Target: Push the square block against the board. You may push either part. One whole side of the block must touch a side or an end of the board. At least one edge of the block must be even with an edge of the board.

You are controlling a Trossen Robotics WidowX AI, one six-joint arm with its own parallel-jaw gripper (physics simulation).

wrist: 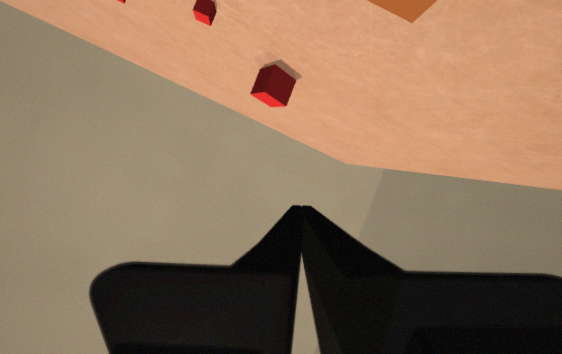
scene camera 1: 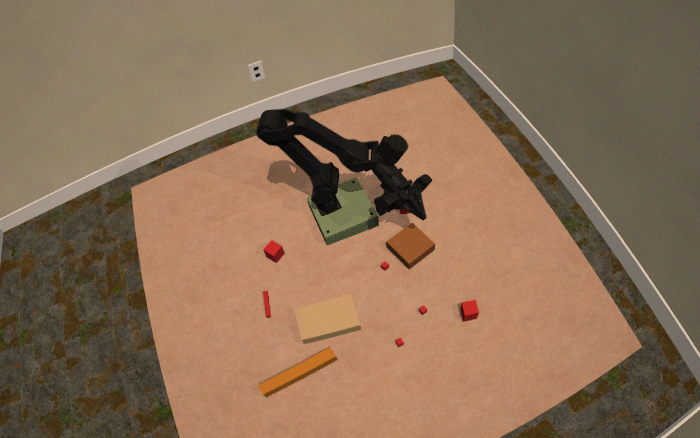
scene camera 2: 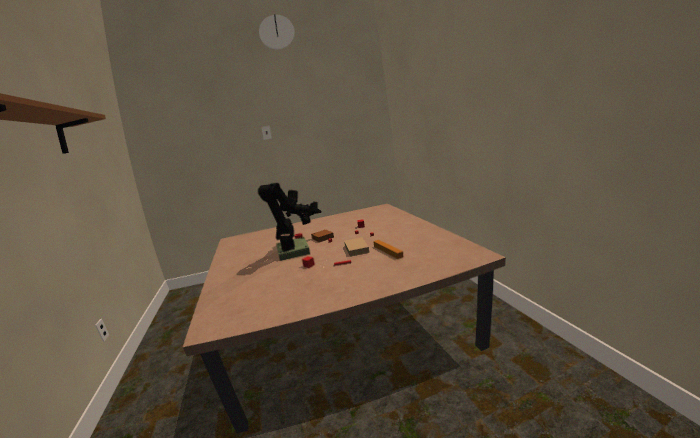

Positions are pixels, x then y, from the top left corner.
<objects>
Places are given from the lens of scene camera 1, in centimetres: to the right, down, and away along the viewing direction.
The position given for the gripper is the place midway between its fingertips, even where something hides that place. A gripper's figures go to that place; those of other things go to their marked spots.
gripper [scene camera 1: 424, 219]: 20, 0, 133
brown square block [scene camera 1: 410, 245]: 17, 7, 143
</objects>
